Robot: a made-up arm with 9 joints.
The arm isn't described. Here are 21 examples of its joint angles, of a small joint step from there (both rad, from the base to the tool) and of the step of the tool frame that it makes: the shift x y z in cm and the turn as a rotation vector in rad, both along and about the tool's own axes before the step.
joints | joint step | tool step
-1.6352 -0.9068 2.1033 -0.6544 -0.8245 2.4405 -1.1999 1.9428 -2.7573 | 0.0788 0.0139 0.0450 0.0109 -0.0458 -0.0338 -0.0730 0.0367 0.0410 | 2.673 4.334 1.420 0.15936 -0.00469 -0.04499
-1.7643 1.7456 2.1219 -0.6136 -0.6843 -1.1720 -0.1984 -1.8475 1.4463 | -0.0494 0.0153 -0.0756 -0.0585 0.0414 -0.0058 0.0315 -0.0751 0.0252 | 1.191 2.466 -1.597 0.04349 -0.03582 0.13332
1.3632 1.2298 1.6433 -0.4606 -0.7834 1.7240 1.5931 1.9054 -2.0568 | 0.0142 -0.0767 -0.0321 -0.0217 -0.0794 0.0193 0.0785 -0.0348 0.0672 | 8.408 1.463 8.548 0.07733 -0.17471 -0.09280
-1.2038 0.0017 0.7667 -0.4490 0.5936 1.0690 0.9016 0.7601 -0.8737 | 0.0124 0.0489 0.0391 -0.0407 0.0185 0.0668 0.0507 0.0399 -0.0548 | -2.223 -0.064 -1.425 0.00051 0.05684 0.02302
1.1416 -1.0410 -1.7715 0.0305 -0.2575 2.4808 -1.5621 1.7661 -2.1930 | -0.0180 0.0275 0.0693 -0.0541 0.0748 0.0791 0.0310 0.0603 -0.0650 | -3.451 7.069 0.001 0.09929 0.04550 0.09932
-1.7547 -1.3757 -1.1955 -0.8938 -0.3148 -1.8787 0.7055 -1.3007 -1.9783 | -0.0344 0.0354 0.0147 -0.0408 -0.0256 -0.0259 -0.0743 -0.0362 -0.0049 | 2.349 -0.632 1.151 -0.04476 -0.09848 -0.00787
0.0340 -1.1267 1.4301 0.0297 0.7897 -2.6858 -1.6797 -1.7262 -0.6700 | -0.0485 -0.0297 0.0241 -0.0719 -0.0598 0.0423 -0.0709 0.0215 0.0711 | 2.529 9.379 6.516 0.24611 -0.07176 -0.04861
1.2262 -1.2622 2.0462 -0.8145 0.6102 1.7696 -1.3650 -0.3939 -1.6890 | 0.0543 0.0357 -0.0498 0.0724 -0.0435 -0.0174 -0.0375 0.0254 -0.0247 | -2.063 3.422 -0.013 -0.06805 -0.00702 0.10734
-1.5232 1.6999 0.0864 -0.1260 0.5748 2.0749 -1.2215 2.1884 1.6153 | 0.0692 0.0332 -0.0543 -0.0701 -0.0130 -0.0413 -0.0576 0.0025 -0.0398 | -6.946 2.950 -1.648 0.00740 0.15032 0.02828
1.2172 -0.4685 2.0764 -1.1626 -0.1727 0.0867 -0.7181 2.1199 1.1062 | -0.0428 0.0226 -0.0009 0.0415 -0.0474 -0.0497 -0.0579 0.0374 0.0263 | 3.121 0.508 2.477 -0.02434 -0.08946 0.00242
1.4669 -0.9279 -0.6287 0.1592 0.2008 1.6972 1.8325 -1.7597 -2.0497 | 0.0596 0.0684 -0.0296 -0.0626 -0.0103 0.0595 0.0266 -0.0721 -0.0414 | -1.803 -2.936 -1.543 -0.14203 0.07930 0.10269
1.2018 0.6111 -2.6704 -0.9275 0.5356 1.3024 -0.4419 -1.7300 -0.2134 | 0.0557 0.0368 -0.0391 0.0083 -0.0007 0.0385 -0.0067 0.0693 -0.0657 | -5.962 -5.909 -5.224 -0.09113 0.13319 -0.00892
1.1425 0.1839 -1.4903 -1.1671 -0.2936 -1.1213 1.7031 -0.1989 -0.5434 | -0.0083 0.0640 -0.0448 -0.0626 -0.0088 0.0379 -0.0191 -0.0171 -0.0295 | 0.075 -0.668 0.565 0.07125 -0.01076 -0.01499
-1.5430 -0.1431 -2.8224 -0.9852 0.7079 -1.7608 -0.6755 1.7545 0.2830 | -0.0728 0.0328 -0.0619 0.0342 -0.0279 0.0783 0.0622 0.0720 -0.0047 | 0.140 -5.695 2.556 -0.05958 -0.03276 -0.11832
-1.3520 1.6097 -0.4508 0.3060 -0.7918 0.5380 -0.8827 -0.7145 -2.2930 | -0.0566 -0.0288 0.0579 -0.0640 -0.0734 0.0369 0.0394 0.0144 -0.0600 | -2.599 2.692 -0.519 0.15644 0.09506 0.01177
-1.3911 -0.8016 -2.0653 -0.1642 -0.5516 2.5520 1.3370 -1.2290 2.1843 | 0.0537 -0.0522 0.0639 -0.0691 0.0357 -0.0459 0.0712 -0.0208 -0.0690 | -2.374 13.962 -1.005 0.16475 0.04222 0.12667
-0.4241 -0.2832 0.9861 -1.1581 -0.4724 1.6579 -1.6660 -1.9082 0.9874 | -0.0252 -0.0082 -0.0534 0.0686 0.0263 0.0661 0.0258 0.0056 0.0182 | -1.594 -3.357 -0.074 -0.06428 0.02782 -0.04734
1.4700 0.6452 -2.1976 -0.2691 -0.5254 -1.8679 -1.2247 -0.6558 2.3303 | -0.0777 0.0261 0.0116 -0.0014 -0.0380 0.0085 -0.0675 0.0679 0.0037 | 0.596 -1.356 3.581 -0.17562 0.02765 0.06373
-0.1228 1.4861 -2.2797 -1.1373 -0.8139 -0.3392 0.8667 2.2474 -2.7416 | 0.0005 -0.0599 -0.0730 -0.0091 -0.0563 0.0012 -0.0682 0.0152 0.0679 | 7.810 -3.089 6.036 0.05460 -0.15086 -0.11184
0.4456 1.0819 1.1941 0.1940 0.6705 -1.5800 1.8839 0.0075 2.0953 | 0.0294 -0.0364 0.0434 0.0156 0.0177 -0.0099 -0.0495 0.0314 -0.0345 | -2.331 -1.606 -1.387 -0.07084 0.05681 0.06128
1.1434 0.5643 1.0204 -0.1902 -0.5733 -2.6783 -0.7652 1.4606 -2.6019 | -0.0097 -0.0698 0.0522 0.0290 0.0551 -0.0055 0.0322 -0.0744 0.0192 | -1.221 1.059 -0.851 -0.03271 0.02399 0.00088
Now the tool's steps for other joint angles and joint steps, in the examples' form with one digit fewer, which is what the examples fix.
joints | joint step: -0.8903 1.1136 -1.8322 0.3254 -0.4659 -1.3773 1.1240 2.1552 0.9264 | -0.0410 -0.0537 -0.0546 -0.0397 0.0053 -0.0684 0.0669 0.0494 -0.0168
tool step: -4.87 -7.30 -0.76 -0.1106 0.1566 -0.1156
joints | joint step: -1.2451 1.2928 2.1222 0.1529 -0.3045 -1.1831 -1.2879 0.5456 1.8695 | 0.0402 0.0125 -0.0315 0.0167 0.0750 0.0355 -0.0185 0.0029 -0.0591
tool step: -3.45 0.30 -2.53 -0.0346 0.1244 0.0298
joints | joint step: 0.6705 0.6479 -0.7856 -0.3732 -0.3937 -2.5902 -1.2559 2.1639 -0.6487 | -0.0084 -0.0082 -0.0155 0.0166 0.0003 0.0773 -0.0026 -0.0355 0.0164
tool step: 0.50 -2.17 -0.05 -0.0136 -0.0119 -0.0678
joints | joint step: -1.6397 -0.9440 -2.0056 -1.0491 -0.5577 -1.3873 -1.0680 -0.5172 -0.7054 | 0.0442 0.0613 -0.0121 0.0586 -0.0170 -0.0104 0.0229 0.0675 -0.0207
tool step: -0.81 1.08 -0.46 0.0186 0.0195 -0.0007
